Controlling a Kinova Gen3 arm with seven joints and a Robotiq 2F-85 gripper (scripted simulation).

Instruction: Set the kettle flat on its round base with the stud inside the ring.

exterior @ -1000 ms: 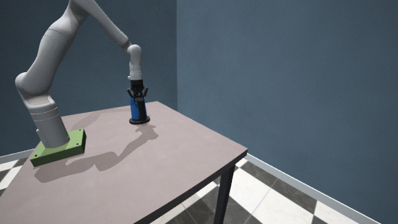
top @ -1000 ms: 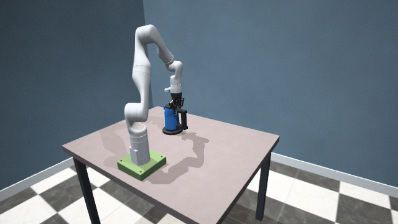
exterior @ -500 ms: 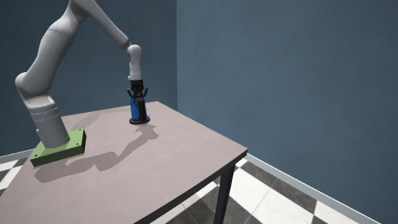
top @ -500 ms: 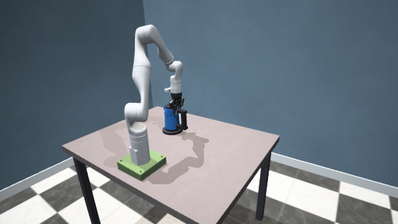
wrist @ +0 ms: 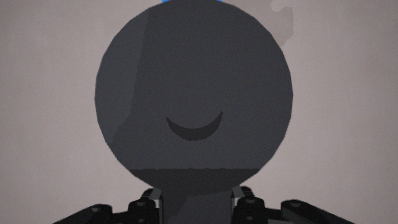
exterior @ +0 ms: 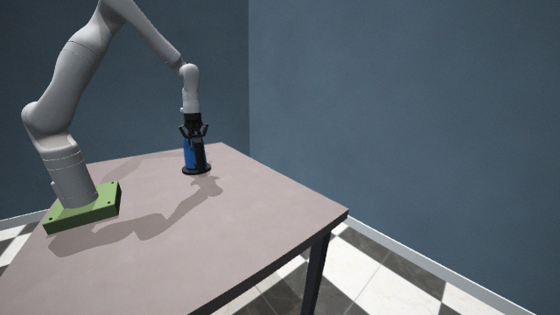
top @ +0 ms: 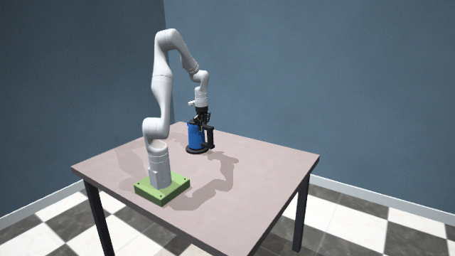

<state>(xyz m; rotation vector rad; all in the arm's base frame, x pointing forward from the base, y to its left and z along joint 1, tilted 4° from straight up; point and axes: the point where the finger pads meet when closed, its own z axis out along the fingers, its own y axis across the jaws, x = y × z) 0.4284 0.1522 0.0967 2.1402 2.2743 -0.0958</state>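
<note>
Right now my hand is 2 cm to the right of the blue kettle and 5 cm above it. From my hand the other things lie so: round black base 6 cm to the left, 15 cm below.
</note>
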